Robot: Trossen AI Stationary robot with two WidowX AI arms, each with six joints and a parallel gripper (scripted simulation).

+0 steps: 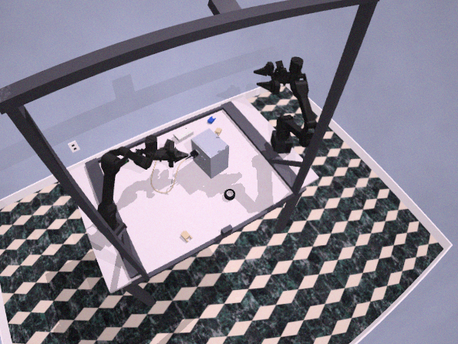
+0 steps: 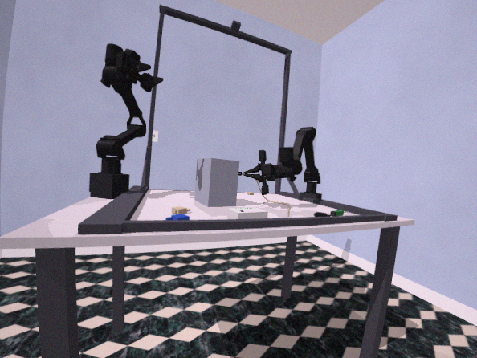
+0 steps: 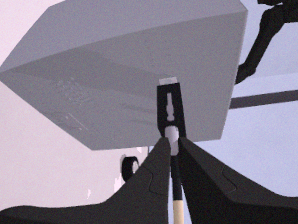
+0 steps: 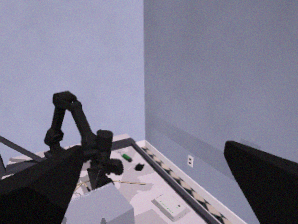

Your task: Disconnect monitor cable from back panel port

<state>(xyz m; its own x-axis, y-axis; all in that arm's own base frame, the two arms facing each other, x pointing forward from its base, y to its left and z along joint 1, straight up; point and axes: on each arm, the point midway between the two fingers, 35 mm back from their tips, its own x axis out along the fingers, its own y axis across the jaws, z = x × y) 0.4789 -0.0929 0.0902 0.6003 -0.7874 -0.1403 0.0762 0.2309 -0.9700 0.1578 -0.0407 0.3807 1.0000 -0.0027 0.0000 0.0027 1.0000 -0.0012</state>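
The grey box is 4 cm behind my left hand, 15 cm to the right of it and 5 cm below it.
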